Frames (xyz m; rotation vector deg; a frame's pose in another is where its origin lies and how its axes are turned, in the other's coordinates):
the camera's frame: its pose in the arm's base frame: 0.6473 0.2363 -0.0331 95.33 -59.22 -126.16
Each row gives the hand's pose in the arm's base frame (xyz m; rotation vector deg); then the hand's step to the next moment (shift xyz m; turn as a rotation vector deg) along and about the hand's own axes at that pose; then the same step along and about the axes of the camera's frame.
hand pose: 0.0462 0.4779 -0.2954 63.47 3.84 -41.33
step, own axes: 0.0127 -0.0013 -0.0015 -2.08 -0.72 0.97
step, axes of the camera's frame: 0.0047 -0.0026 -0.0117 0.24 0.98 2.18
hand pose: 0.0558 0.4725 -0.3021 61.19 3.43 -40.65
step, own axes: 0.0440 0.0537 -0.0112 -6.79 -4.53 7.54
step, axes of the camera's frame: -0.0400 -0.0060 -0.0575 3.50 7.20 7.70
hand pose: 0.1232 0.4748 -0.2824 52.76 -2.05 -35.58
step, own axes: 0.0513 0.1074 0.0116 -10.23 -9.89 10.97
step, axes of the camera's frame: -0.0973 0.0159 -0.0677 8.29 10.39 12.09
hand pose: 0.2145 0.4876 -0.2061 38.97 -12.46 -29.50
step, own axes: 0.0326 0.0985 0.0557 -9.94 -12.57 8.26
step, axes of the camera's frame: -0.1077 0.0429 -0.0206 11.38 8.29 11.27
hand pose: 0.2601 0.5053 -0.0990 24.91 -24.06 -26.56
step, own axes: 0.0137 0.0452 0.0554 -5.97 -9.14 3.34
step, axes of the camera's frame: -0.0619 0.0356 0.0144 8.80 4.18 5.96
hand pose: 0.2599 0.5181 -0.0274 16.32 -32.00 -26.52
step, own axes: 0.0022 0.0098 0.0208 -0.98 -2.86 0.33
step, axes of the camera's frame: -0.0167 0.0119 0.0107 2.71 1.17 0.73
